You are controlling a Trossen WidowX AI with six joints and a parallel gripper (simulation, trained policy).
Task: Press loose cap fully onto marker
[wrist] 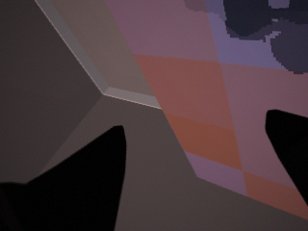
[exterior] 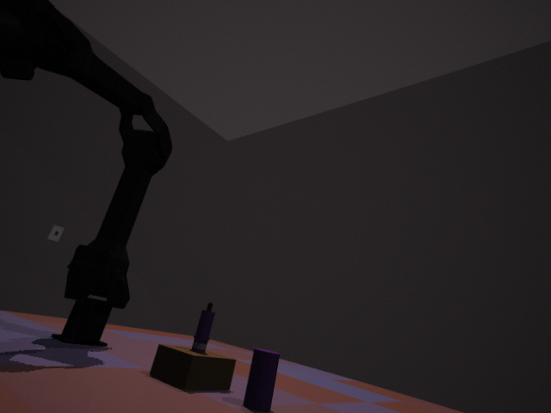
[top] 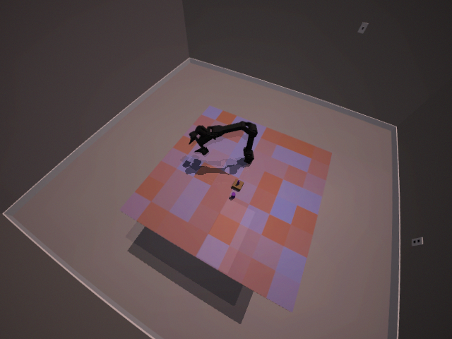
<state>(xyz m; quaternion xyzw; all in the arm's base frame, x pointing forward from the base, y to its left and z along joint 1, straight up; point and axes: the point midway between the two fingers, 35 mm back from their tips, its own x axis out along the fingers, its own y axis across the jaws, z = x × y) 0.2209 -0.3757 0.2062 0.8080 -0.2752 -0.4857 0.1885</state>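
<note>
Right now my gripper tip is 130 mm short of the purple cap, 430 mm to the right of it and 160 mm above it. From my gripper tip the other things lie so: holder block: 30 mm ahead, 420 mm to the left, 170 mm below.
</note>
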